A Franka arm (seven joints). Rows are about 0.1 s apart.
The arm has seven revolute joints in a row. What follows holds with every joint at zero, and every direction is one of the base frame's. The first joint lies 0.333 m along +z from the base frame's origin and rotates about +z. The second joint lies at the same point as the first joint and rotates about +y. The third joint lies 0.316 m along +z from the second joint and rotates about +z. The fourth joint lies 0.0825 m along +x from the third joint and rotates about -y. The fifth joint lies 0.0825 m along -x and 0.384 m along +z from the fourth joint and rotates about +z. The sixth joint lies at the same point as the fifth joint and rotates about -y. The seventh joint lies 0.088 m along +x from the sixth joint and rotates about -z. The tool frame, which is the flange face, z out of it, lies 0.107 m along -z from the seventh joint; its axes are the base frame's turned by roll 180, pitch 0 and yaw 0 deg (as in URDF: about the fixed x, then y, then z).
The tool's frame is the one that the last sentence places.
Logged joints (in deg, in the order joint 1, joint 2, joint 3, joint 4, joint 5, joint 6, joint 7), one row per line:
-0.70, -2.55, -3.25, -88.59, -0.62, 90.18, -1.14
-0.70, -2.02, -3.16, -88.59, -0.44, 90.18, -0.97
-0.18, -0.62, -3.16, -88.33, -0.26, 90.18, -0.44
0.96, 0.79, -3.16, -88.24, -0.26, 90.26, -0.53
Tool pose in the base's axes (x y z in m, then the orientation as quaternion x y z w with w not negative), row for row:
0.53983, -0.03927, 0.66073, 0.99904, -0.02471, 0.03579, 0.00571
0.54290, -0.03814, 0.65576, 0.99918, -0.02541, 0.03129, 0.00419
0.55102, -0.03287, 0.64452, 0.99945, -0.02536, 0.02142, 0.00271
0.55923, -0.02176, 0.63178, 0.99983, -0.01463, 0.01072, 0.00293
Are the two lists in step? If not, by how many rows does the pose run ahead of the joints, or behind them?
They are in step.
